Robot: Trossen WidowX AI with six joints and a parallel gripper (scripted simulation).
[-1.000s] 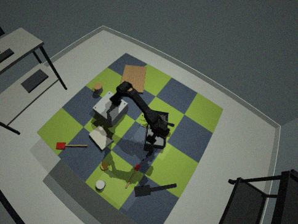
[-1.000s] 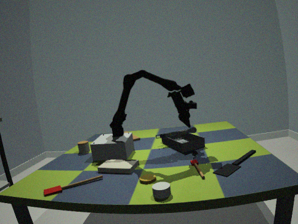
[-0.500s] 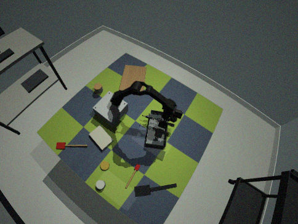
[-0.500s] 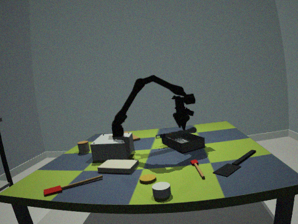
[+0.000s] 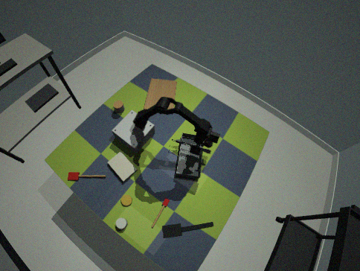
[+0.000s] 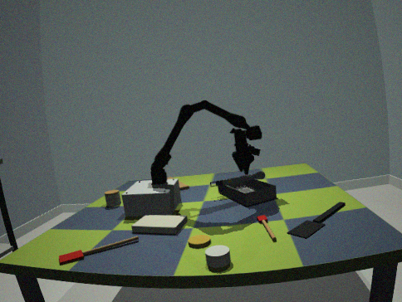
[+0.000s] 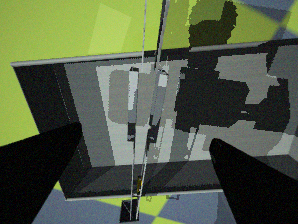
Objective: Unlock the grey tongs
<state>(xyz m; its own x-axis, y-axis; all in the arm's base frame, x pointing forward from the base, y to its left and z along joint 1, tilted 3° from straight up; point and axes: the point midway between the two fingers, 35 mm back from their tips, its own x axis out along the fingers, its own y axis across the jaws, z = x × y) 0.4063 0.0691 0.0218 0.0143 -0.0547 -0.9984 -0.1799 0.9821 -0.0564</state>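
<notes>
The grey roasting tin lies 70 mm below my gripper tip, 50 mm to the right of it and 10 mm behind it. Also, from my gripper tip: white slab 370 mm to the right, 360 mm behind, 80 mm below; then tan disc 540 mm to the right, 200 mm behind, 90 mm below; then black spatula 490 mm to the right, 210 mm ahead, 90 mm below.
</notes>
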